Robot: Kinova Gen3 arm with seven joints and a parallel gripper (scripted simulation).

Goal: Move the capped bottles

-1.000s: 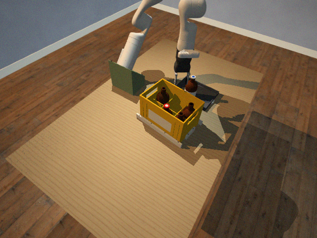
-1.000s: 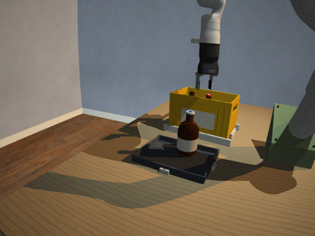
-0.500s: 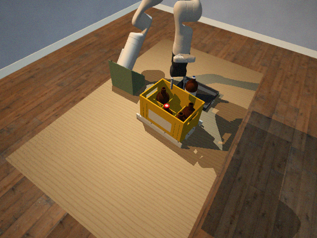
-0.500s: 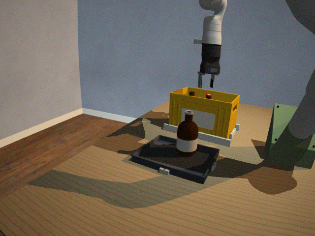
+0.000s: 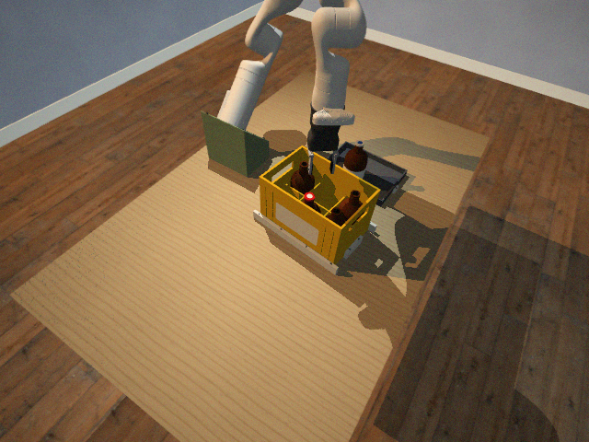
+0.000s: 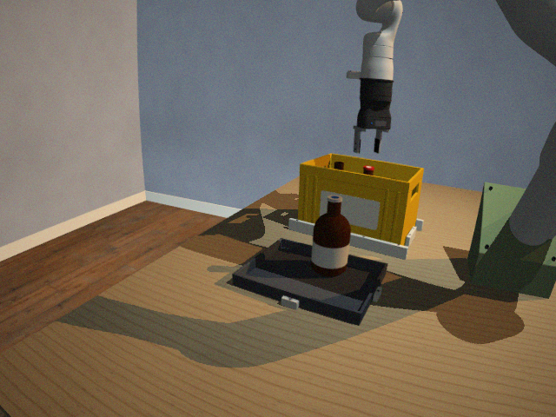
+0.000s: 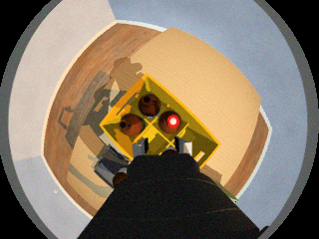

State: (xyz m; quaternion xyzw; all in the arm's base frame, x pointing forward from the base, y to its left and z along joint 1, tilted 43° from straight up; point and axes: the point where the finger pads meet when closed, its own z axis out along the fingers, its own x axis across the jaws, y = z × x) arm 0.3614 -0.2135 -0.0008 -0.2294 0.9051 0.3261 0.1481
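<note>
Now: the yellow crate 1 cm to the right of my hand and 14 cm below it. The rest, counted from my hand: white-label bottle (4 cm ahead, 24 cm to the left, 14 cm below); then dark tray (6 cm ahead, 28 cm to the left, 22 cm below).
</note>
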